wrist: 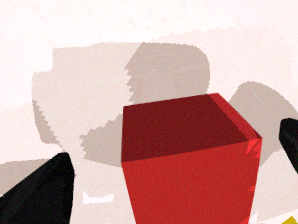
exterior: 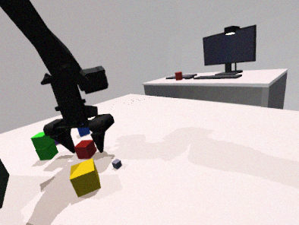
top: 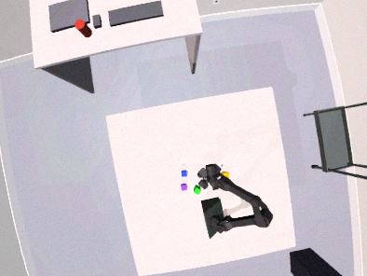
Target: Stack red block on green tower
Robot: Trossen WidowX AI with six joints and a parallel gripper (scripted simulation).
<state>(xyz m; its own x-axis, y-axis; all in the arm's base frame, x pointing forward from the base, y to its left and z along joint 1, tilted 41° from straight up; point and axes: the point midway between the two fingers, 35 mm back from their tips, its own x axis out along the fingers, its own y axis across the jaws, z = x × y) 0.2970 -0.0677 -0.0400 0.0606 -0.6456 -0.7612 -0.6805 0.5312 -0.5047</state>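
Now: gripper tip 7 cm past the purple block, 19 cm to the right of it and 1 cm below it. Also, from my gripper tip: red block (1 cm above); yellow block (3 cm behind, 13 cm to the right, 1 cm above); blue block (3 cm ahead, 17 cm to the left, 1 cm above).
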